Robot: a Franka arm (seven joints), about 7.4 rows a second.
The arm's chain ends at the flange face. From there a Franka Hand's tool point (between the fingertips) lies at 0.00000 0.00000 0.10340 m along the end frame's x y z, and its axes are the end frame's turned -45 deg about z.
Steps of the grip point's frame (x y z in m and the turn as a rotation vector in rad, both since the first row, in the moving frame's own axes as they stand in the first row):
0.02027 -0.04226 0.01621 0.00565 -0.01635 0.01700
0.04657 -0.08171 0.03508 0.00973 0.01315 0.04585
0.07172 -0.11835 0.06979 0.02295 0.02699 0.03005
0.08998 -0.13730 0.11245 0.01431 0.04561 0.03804
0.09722 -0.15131 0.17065 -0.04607 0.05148 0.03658
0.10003 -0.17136 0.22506 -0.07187 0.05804 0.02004
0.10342 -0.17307 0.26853 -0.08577 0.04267 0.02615
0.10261 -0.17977 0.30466 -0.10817 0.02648 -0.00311
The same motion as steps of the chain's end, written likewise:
-0.01393 -0.04498 0.01623 -0.00757 -0.01556 0.01700
-0.02514 -0.08904 0.03509 0.01618 0.00242 0.04585
-0.03332 -0.13075 0.06985 0.03531 0.00286 0.03005
-0.03583 -0.15638 0.11257 0.04237 0.02213 0.03804
-0.04538 -0.17547 0.17090 0.00383 0.06898 0.03658
-0.05991 -0.19301 0.22550 -0.00978 0.09186 0.02004
-0.05858 -0.19878 0.26900 -0.03048 0.09082 0.02615
-0.06439 -0.20562 0.30530 -0.05776 0.09521 -0.00311

